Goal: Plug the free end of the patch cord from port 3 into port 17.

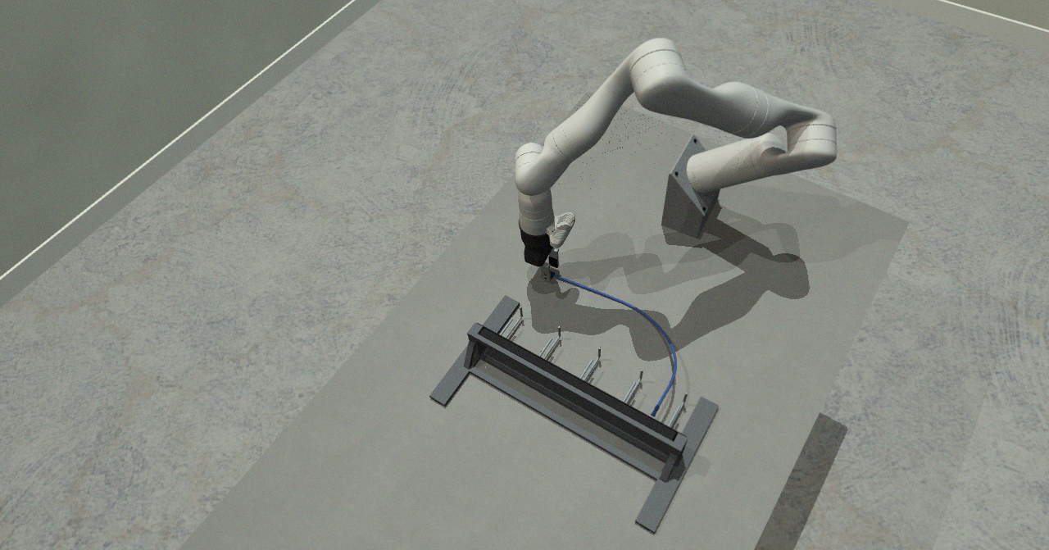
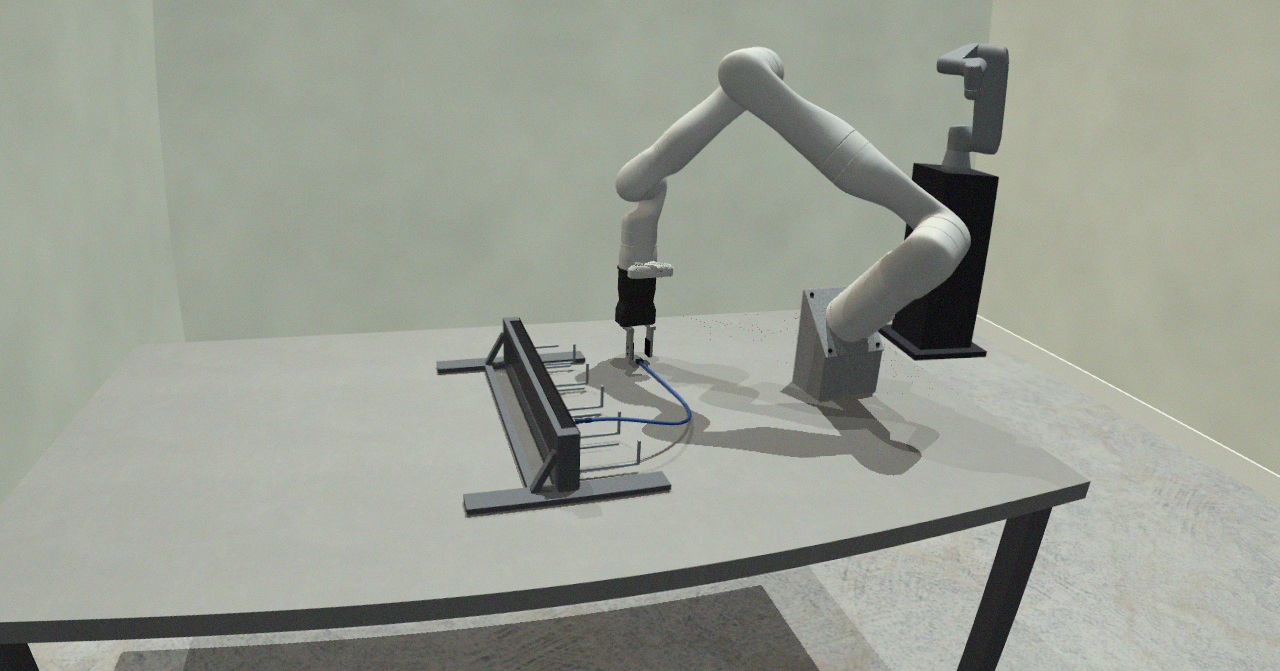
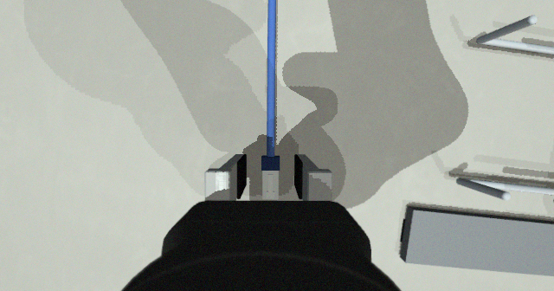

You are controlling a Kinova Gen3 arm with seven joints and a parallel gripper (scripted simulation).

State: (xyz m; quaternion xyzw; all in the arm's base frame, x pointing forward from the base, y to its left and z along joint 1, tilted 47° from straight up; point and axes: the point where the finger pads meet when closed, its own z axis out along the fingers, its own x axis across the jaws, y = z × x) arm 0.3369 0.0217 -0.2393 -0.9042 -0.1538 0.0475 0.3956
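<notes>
Right now the plug is 2 cm below my hand and 1 cm to the right of it.
</notes>
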